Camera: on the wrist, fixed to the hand. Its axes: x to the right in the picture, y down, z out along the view.
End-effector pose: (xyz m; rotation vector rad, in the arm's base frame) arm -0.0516 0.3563 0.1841 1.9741 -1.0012 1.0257
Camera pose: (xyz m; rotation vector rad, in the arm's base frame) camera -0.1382 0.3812 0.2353 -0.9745 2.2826 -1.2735
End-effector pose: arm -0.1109 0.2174 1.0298 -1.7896 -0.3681 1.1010
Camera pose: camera -0.0664 0.1414 0.9751 -1.4971 1.1825 2.3111
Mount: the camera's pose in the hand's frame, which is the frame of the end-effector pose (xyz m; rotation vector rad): 0.0026 0.0738 -0.0728 0.2382 -0.3104 1.5733
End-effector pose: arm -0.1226 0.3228 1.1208 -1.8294 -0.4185 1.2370
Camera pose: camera -0.0713 0.2484 1.0699 -1.5952 1.2329 2.3998
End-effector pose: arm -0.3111 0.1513 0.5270 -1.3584 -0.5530 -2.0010
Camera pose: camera -0.3067 0.0510 0.5011 -1.2430 0.1999 -0.4383
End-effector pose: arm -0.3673 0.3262 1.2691 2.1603 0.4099 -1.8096
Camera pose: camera -0.2719 0.2877 1.2817 1.3294 -1.2595 -1.0952
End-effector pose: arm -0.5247 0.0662 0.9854 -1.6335 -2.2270 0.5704
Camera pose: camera -0.4296 0.0977 1.0122 2.6884 0.4073 -1.2355
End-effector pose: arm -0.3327 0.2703 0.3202 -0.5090 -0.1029 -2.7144
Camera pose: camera -0.3316 0.1909 0.2535 -0.5622 -0.0569 -1.0716
